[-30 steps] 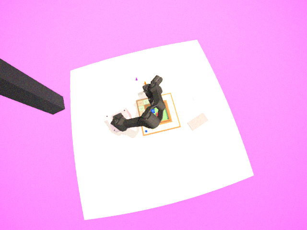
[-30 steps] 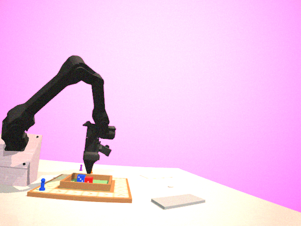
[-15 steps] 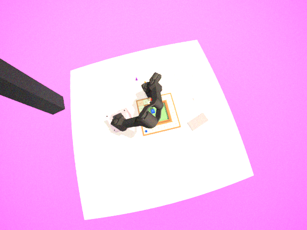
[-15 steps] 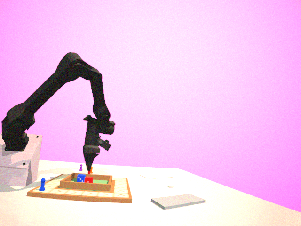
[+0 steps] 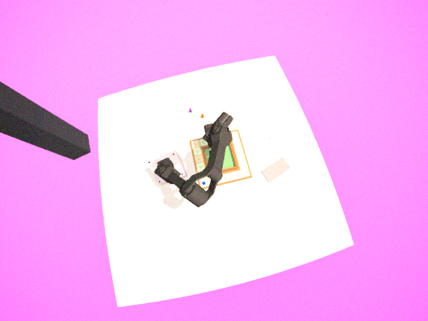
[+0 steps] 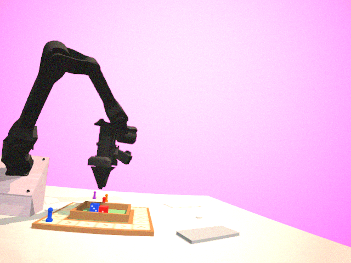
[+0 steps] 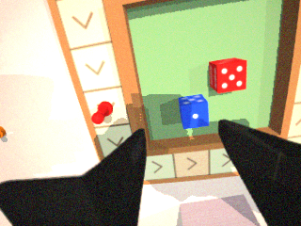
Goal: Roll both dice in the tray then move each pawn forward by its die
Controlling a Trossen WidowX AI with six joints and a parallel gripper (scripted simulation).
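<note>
Now: gripper tip 12 cm past the blue pawn, 13 cm to the left of it and 6 cm above it. From my gripper tip the other things lie so: red pawn (1 cm ahead, 8 cm to the left, 6 cm below); then orange pawn (2 cm ahead, 24 cm to the left, 7 cm below); then green floor (1 cm ahead, 4 cm to the right, 8 cm below).
</note>
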